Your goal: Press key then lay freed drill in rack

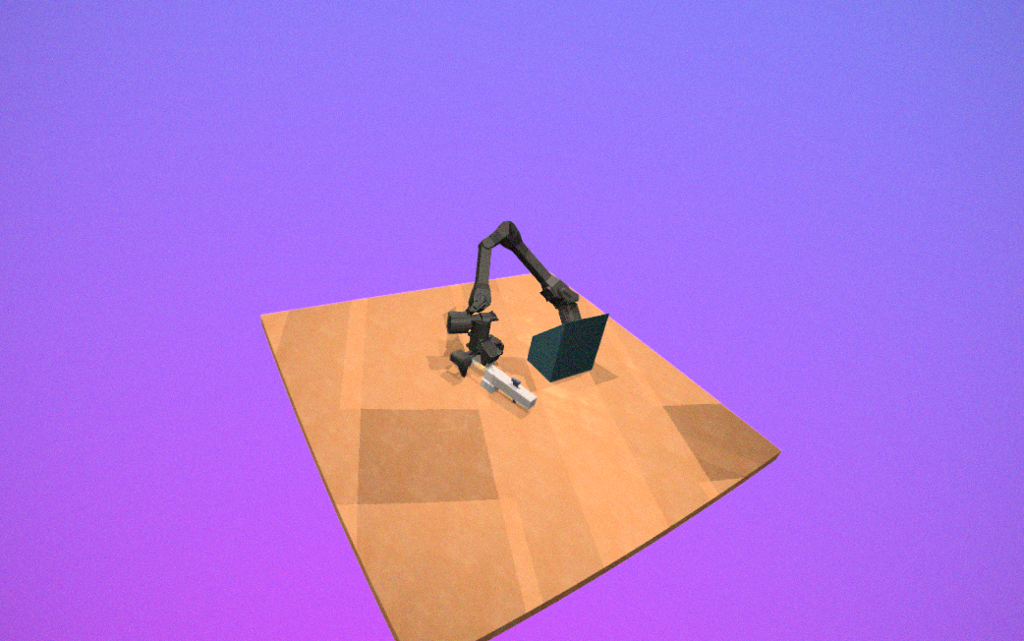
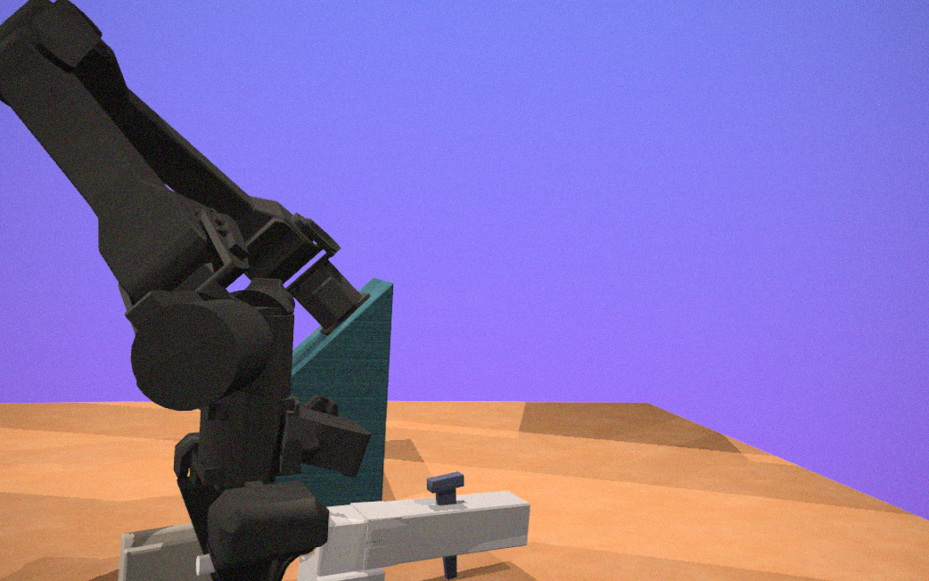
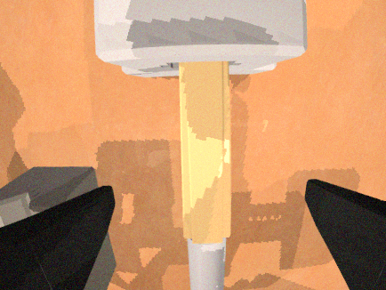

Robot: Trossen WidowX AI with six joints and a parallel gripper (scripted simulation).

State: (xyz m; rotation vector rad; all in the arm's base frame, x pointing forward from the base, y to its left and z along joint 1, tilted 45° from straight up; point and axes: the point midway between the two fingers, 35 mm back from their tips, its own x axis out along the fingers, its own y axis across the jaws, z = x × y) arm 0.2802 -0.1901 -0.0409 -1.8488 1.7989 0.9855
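Now: the drill 10 mm behind my gripper tip, 40 mm to the left of it and 30 mm above it. Round my gripper tip: housing 30 mm behind, 130 mm to the left, 20 mm above; then grey rack 70 mm behind, 40 mm to the right; then dark blue t-shaped key 40 mm behind, 160 mm to the left, 40 mm above.
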